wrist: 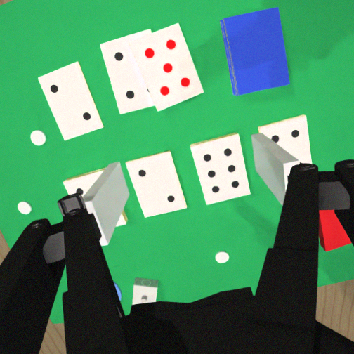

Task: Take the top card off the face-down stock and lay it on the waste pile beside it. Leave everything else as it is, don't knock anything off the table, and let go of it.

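The face-down stock is a blue-backed stack at the upper right. A card with five red dots lies face up to its left, slightly turned, and overlaps the right part of a card with black dots, the waste pile. The red-dot card lies apart from the stock, with green cloth between. My gripper is open and empty, its fingers wide apart above the lower row of cards, nearer the bottom of the view than the stock and the waste pile.
A two-dot card lies left of the waste. Below are face-up piles: one partly hidden by the left finger, a two, a six and one behind the right finger. White discs and a red object lie on the green cloth.
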